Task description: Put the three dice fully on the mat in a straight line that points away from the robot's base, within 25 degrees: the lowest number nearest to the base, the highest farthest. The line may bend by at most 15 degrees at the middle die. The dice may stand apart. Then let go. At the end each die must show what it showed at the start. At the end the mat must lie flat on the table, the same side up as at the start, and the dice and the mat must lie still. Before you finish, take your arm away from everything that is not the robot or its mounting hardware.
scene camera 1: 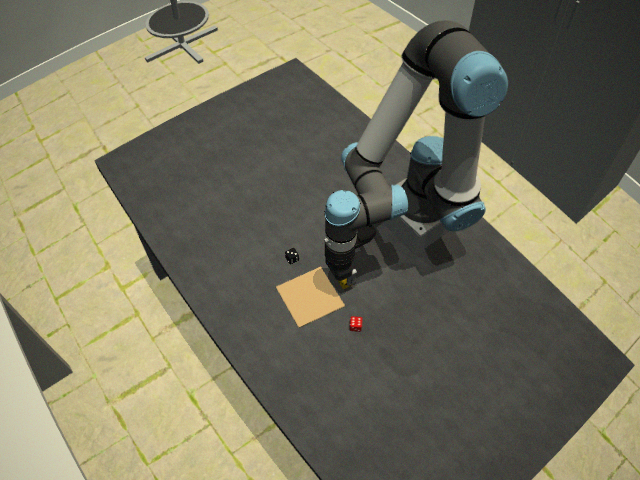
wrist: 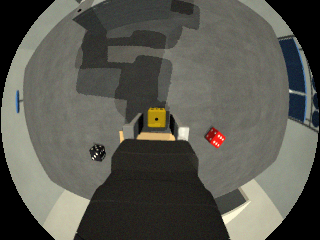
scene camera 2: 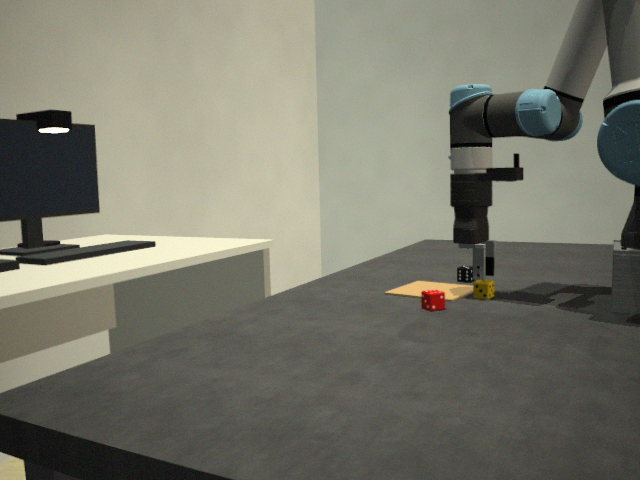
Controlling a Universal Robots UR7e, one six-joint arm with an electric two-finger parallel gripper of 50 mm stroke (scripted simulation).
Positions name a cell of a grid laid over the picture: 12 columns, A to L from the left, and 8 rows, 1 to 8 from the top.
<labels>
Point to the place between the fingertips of my gripper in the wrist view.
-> F5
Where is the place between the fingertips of my gripper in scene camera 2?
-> J5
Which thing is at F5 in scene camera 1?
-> A tan mat.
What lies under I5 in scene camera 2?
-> A tan mat.
</labels>
